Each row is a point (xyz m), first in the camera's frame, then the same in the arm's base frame.
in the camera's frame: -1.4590 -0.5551 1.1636
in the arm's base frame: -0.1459 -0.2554 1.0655
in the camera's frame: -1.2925 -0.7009 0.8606
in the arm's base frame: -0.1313 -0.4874 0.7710
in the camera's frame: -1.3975 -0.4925 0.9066
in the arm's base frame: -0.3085 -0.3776 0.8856
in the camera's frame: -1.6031 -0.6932 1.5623
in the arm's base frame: 0.1263 -0.1089 1.3869
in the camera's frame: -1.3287 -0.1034 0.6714
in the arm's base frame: -0.7257 -0.2942 0.7110
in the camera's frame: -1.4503 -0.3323 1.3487
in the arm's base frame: -0.2334 0.0077 1.1497
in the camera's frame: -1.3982 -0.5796 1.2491
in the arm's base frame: -0.0660 -0.1839 1.0546
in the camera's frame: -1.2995 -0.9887 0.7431
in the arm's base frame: 0.0437 -0.7389 0.7184
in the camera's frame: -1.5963 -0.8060 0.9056
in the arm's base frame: -0.1079 -0.6386 1.0572
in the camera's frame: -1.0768 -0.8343 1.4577
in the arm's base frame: 0.3371 -0.0512 0.8769
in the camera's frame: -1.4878 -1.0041 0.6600
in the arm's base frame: -0.0380 -0.8832 0.8413
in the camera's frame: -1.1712 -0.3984 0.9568
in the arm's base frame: -0.2971 -0.1963 0.7137
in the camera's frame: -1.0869 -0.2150 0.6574
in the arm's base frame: -0.5735 -0.2702 0.4934
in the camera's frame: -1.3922 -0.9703 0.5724
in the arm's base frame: -0.0827 -0.8875 0.7150
